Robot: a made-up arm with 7 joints.
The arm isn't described. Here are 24 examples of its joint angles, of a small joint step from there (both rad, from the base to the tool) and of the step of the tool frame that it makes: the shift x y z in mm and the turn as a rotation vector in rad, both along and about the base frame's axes.
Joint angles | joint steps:
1: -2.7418 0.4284 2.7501 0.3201 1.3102 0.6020 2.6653 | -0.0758 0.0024 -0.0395 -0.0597 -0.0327 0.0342 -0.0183
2: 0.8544 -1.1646 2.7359 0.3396 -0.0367 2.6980 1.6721 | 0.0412 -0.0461 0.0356 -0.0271 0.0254 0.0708 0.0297
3: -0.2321 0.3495 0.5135 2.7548 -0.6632 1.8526 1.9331 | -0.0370 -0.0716 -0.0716 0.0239 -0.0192 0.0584 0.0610
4: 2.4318 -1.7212 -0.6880 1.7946 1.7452 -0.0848 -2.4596 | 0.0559 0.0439 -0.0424 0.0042 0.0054 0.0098 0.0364
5: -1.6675 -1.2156 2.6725 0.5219 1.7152 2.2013 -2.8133 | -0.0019 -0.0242 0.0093 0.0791 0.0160 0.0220 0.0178
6: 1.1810 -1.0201 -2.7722 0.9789 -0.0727 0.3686 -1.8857 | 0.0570 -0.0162 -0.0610 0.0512 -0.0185 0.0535 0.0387
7: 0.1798 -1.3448 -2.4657 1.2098 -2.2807 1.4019 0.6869 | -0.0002 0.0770 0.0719 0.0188 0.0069 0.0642 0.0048
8: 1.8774 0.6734 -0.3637 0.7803 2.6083 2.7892 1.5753 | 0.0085 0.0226 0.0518 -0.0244 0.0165 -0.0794 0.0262
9: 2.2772 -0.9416 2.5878 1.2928 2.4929 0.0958 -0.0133 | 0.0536 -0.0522 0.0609 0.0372 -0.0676 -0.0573 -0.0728
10: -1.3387 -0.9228 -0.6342 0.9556 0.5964 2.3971 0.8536 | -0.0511 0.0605 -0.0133 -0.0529 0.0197 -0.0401 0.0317
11: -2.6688 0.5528 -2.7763 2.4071 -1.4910 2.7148 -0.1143 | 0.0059 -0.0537 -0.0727 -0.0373 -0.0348 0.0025 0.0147
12: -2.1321 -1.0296 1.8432 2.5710 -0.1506 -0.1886 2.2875 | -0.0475 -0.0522 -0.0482 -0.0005 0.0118 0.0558 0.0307
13: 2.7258 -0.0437 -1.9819 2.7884 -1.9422 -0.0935 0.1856 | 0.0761 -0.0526 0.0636 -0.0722 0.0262 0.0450 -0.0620
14: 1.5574 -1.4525 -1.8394 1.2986 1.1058 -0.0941 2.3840 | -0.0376 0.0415 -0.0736 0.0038 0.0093 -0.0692 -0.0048
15: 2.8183 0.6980 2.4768 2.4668 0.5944 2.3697 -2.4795 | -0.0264 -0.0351 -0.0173 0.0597 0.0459 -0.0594 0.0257
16: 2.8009 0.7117 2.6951 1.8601 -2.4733 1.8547 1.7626 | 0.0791 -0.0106 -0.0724 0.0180 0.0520 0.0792 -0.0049
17: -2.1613 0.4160 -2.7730 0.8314 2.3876 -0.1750 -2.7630 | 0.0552 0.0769 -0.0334 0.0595 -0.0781 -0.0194 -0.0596
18: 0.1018 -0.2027 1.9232 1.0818 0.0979 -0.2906 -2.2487 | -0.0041 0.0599 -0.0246 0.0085 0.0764 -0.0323 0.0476
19: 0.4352 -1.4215 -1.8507 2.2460 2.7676 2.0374 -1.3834 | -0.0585 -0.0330 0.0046 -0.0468 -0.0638 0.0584 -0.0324
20: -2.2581 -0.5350 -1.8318 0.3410 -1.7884 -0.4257 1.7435 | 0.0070 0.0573 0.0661 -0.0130 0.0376 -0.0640 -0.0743
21: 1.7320 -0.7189 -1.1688 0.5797 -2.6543 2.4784 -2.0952 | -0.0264 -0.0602 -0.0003 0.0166 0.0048 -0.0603 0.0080
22: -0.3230 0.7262 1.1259 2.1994 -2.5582 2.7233 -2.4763 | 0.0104 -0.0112 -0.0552 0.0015 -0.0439 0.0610 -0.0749
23: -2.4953 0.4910 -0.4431 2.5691 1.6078 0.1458 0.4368 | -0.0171 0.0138 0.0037 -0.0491 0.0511 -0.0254 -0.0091
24: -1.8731 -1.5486 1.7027 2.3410 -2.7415 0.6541 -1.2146 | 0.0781 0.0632 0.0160 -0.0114 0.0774 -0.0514 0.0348
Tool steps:
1: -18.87 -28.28 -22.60 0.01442 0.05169 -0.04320
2: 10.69 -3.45 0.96 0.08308 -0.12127 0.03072
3: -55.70 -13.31 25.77 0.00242 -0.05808 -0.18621
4: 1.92 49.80 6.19 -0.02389 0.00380 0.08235
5: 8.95 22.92 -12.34 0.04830 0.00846 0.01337
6: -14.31 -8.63 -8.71 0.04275 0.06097 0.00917
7: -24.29 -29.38 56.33 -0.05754 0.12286 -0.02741
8: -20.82 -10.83 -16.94 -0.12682 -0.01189 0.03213
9: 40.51 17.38 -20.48 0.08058 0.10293 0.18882
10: -1.25 -14.13 -27.75 0.10726 -0.01122 -0.08052
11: 41.04 12.18 10.38 -0.01486 0.07489 -0.10886
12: 30.07 -15.98 -26.06 -0.02490 0.03740 -0.10766
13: 52.83 11.77 -0.85 -0.00105 0.10186 0.09397
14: -24.64 -31.21 -28.34 -0.05917 0.13155 -0.08470
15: 0.33 16.37 12.08 -0.02280 -0.07278 -0.05603
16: -6.33 -30.78 -12.25 0.05877 -0.11020 0.01222
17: -14.50 -6.24 60.64 0.07235 -0.16572 0.06229
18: 27.45 7.33 19.01 -0.00300 0.18056 -0.07521
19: -8.84 17.56 -22.11 0.02108 0.01680 -0.06945
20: -9.47 -12.59 9.31 0.04948 0.05386 0.09944
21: 11.77 -15.97 8.55 0.06790 0.02802 0.01610
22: -6.96 -0.20 -0.41 -0.00606 0.02244 -0.09258
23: -22.88 2.86 -27.07 -0.02924 -0.07077 -0.02522
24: -41.04 35.89 35.47 0.13191 0.08981 0.02886
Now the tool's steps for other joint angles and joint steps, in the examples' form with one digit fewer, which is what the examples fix.
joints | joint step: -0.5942 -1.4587 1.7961 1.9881 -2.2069 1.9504 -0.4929 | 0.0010 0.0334 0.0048 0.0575 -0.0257 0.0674 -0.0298
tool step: -27.6 -14.9 26.7 0.0986 0.0156 0.0626
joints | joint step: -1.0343 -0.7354 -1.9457 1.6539 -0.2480 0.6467 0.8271 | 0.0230 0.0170 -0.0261 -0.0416 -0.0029 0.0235 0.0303
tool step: 1.8 -17.1 -17.6 0.0124 -0.0712 0.0179
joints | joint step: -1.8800 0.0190 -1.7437 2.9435 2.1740 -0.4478 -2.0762 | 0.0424 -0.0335 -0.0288 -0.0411 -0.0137 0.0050 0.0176
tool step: -9.3 30.9 -2.8 -0.0473 -0.0186 0.0156
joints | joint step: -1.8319 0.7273 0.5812 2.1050 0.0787 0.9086 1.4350 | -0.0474 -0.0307 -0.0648 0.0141 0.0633 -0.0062 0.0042
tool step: -52.4 2.3 16.8 -0.0230 -0.0175 -0.1127
